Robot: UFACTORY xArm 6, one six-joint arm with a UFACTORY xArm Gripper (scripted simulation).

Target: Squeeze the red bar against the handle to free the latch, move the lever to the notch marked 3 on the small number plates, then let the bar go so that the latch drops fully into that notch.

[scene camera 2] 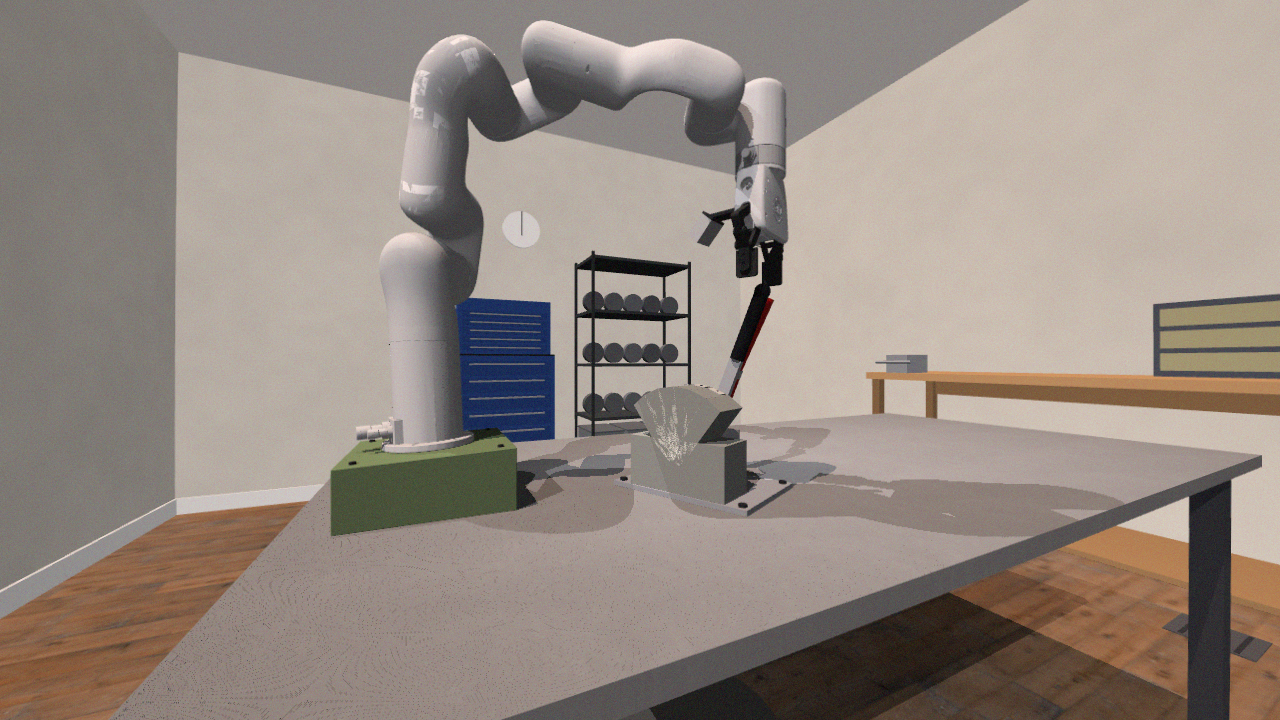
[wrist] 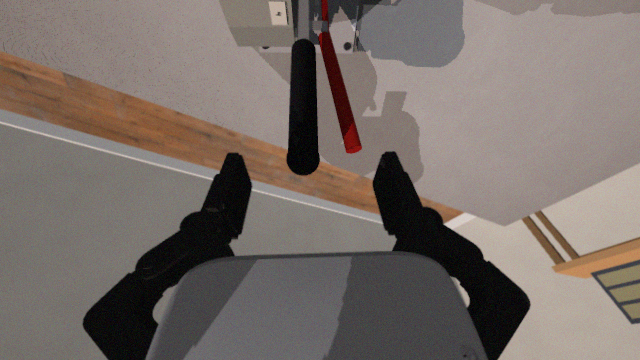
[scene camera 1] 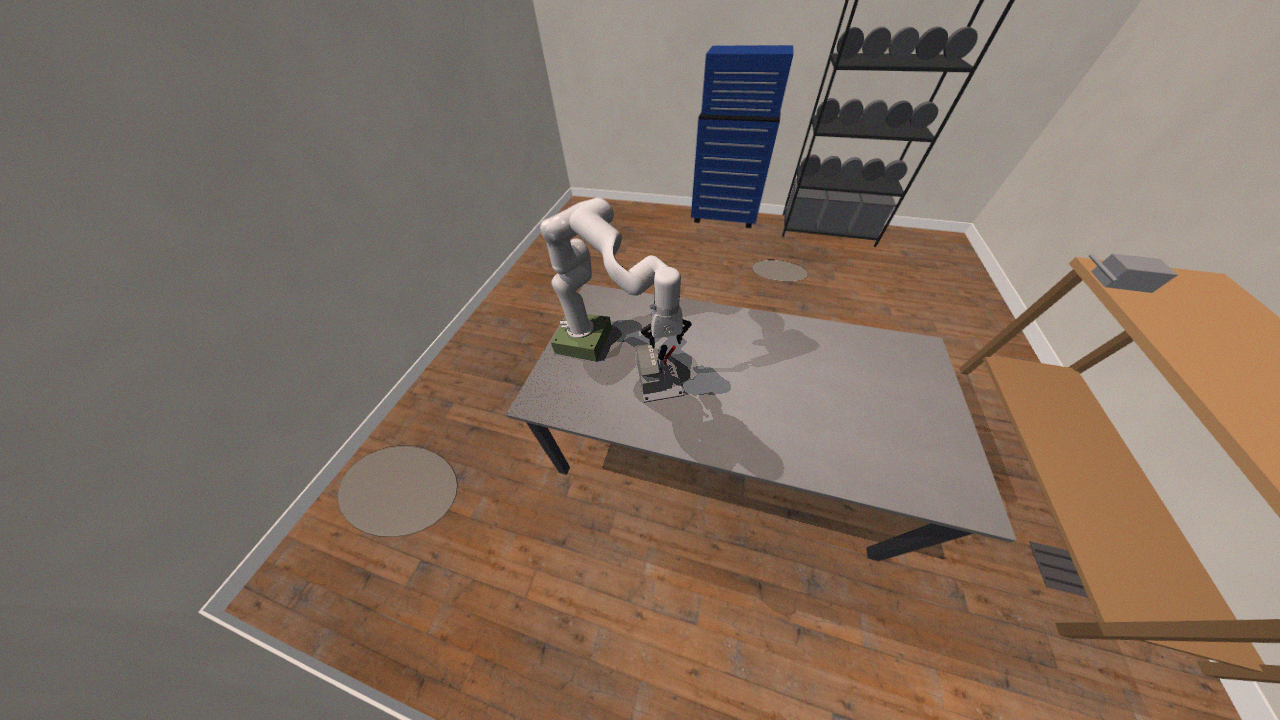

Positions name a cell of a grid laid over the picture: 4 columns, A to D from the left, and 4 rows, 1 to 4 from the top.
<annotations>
my gripper: scene camera 2 C2; wrist B2; scene camera 1 C2
</annotations>
